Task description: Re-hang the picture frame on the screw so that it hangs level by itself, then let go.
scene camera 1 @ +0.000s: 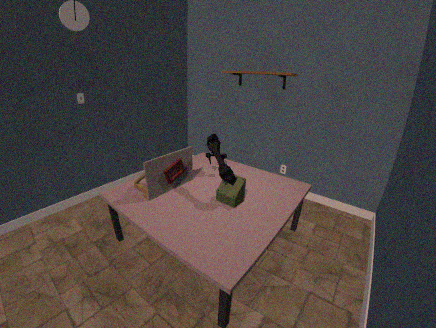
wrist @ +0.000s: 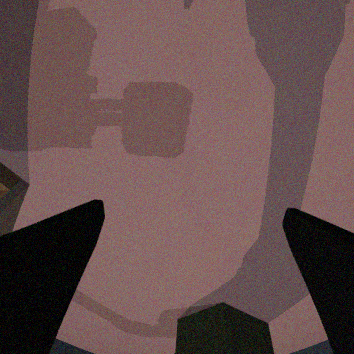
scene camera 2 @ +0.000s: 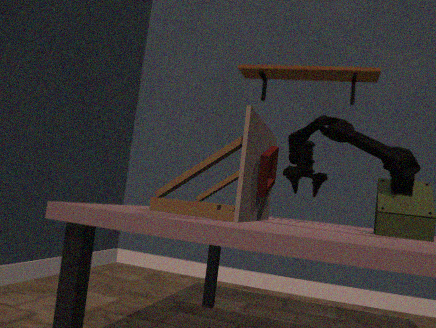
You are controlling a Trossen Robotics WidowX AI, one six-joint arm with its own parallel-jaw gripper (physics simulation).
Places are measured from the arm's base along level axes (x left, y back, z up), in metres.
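Pixels of known places: gripper, fingertip midpoint: (scene camera 1: pixel 215 164) (wrist: pixel 195 213) (scene camera 2: pixel 305 195); arm's base at its link origin: (scene camera 1: pixel 231 180) (scene camera 2: pixel 401 188).
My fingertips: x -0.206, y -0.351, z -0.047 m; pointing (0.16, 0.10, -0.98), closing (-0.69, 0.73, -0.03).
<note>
For each thing: its top centre in the pictures, then the offset to it from my fingertips. "spot": a spot on its surface instead.
- upright grey board at a spot on its surface: (scene camera 2: pixel 253 135) spot: dx +0.600, dy -0.062, dz +0.126 m
- wooden base at a spot on its surface: (scene camera 2: pixel 192 207) spot: dx +0.638, dy -0.201, dz -0.090 m
The red picture frame (scene camera 1: pixel 177 177) (scene camera 2: pixel 262 172) is against the front face of an upright grey board (scene camera 1: pixel 154 175) (scene camera 2: pixel 253 135). It looks tilted, its far end higher than its near end. The screw is hidden or too small to see. My gripper (scene camera 2: pixel 305 194) (wrist: pixel 195 213) is open and empty, its fingers pointing down above the table. In the scene camera 2 view it is to the right of the frame, apart from it, with its fingertips at about the height of the frame's lower end. The picture frame cannot be made out in the wrist view.
The board stands on the pink table (scene camera 1: pixel 215 240) (scene camera 2: pixel 125 220), with a wooden base (scene camera 2: pixel 192 207) and slanted braces (scene camera 2: pixel 200 166) behind it. My arm rises from a green block (scene camera 1: pixel 231 192) (scene camera 2: pixel 404 222). A wall shelf (scene camera 1: pixel 259 73) (scene camera 2: pixel 310 73) is behind. Shadows cross the tabletop in the wrist view.
</note>
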